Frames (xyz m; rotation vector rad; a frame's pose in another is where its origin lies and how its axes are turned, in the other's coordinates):
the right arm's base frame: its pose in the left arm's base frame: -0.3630 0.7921 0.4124 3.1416 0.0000 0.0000
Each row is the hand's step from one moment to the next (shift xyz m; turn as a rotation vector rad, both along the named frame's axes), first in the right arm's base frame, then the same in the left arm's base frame.
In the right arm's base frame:
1: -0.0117 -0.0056 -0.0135 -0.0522 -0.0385 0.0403
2: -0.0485 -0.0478 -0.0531 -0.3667 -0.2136 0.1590
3: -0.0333 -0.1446 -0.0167 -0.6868 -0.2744 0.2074
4: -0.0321 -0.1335 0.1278 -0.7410 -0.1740 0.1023
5: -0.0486 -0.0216 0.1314 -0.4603 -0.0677 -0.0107
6: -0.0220 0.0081 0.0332 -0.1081 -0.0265 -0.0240
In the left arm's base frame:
1: -0.0117 0.0056 0.0135 -0.0522 0.0385 -0.0403
2: -0.0485 0.0478 0.0531 -0.3667 0.2136 -0.1590
3: -0.0333 0.1446 0.0167 -0.6868 0.2744 -0.2074
4: -0.0321 0.1335 -0.1278 -0.7410 0.1740 -0.1023
5: -0.0486 0.0216 -0.1314 -0.4603 0.0677 0.0107
6: -0.0220 -0.0081 -0.0332 -0.1081 0.0265 0.0240

